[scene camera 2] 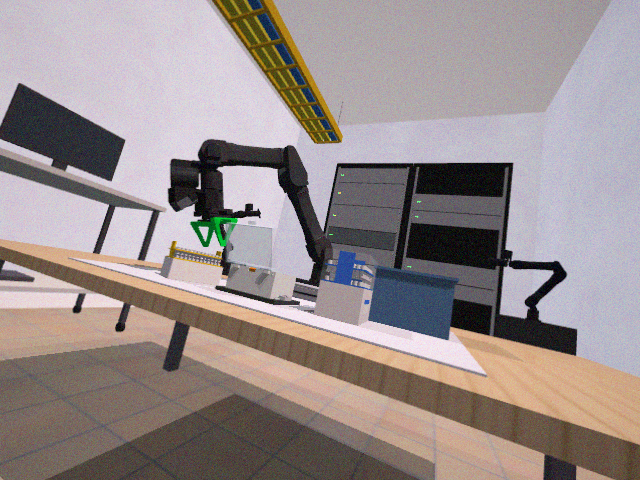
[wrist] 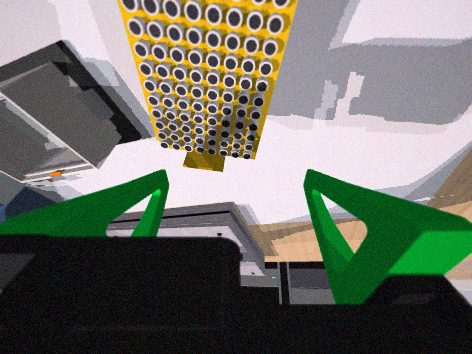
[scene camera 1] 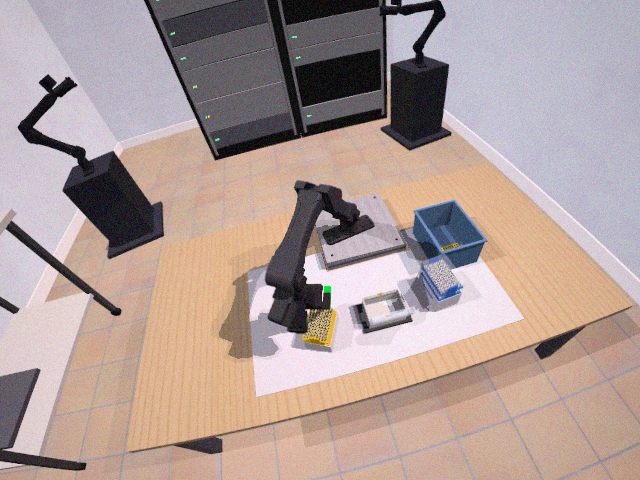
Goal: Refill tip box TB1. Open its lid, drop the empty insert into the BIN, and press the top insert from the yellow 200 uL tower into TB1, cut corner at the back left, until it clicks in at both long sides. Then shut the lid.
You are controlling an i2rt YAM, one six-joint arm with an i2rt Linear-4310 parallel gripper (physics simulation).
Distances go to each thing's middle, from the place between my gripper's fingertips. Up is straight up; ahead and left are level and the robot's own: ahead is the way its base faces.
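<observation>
From my hand: blue-and-white tip box (scene camera 2: 346, 285) 39 cm to the left of it, 11 cm ahead of it, 3 cm below it; blue bin (scene camera 2: 419, 302) 54 cm to the left of it, 4 cm behind it, 4 cm below it; clear lid (scene camera 2: 251, 245) 18 cm to the left of it, 15 cm ahead of it, 1 cm above it; 200 uL tower (scene camera 2: 174, 268) 5 cm ahead of it, 1 cm to the right of it, 6 cm below it.
</observation>
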